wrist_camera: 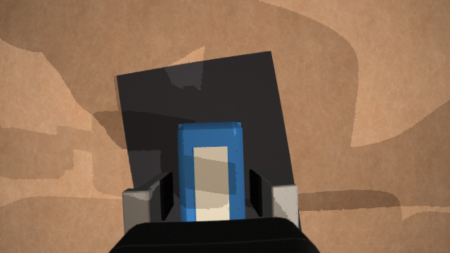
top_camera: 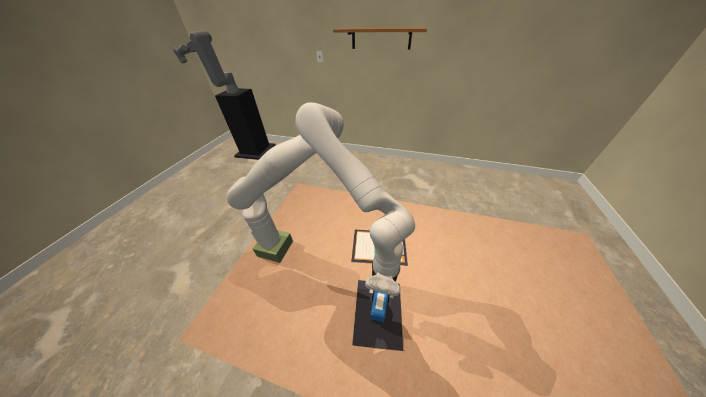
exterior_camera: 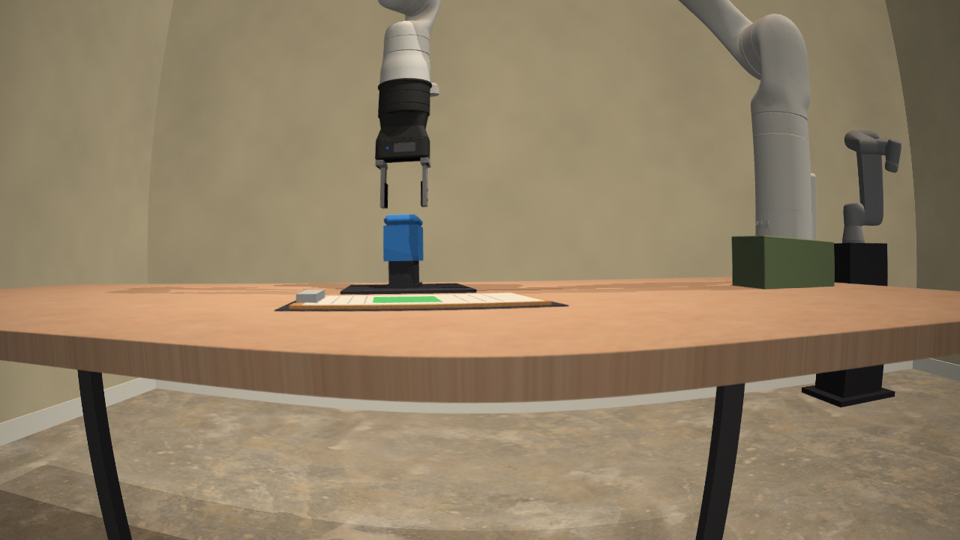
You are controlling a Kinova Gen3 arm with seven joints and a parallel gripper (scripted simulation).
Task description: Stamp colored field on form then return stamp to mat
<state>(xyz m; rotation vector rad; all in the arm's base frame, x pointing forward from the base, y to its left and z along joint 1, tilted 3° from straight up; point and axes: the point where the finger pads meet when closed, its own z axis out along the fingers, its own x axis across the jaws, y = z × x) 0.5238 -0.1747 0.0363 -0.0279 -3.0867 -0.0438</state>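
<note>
Now: the blue stamp 8 cm below my hand. Also, from my hand: form: 29 cm to the left, 13 cm below, 2 cm behind; dark mat: 13 cm below; black base: 11 cm below.
</note>
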